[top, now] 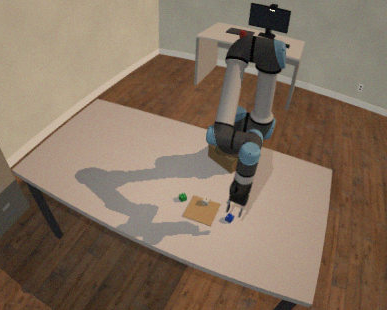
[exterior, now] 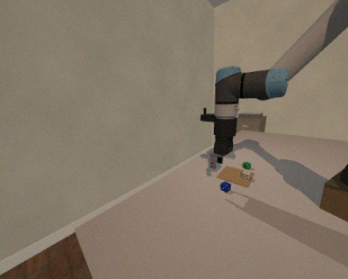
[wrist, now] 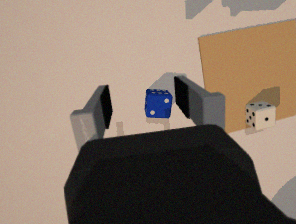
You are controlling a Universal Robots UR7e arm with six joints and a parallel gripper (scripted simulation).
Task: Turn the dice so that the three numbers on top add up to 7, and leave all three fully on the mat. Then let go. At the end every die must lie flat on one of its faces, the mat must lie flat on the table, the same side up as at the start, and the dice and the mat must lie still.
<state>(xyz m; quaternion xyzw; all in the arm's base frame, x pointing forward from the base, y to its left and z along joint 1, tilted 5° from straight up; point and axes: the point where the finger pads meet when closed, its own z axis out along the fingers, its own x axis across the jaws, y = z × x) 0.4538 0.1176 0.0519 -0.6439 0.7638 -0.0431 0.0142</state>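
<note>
Now: the blue die 11 cm below my hand, 4 cm behind it and 1 cm to the right of it. Round my hand: white die 15 cm to the right, 11 cm below, 10 cm behind; green die 26 cm to the right, 11 cm below, 8 cm behind; tan mat 15 cm to the right, 12 cm below, 5 cm behind.
</note>
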